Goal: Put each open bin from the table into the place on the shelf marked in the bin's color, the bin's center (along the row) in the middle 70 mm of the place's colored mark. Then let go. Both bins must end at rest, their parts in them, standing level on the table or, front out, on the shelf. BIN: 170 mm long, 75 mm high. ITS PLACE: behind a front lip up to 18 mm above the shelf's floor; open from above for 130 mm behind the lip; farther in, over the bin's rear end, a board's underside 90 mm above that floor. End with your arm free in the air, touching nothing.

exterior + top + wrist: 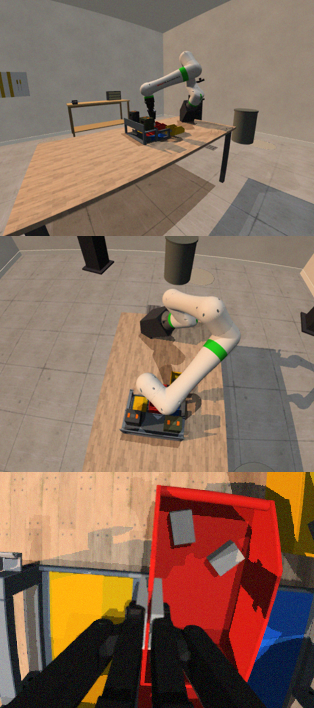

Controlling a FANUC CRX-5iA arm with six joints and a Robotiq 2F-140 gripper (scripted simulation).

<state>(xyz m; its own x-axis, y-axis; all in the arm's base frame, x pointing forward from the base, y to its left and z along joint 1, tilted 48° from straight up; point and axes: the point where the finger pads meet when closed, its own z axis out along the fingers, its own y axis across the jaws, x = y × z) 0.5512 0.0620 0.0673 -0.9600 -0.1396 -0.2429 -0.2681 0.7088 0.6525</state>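
The red bin lies 4 cm to the left of my hand, 4 cm below it and 2 cm behind it. Round my hand: blue-marked place 17 cm to the left, 9 cm below, 4 cm ahead; red mark 9 cm below, 7 cm to the left, 7 cm ahead; yellow mark 10 cm ahead, 9 cm below, 4 cm to the right.
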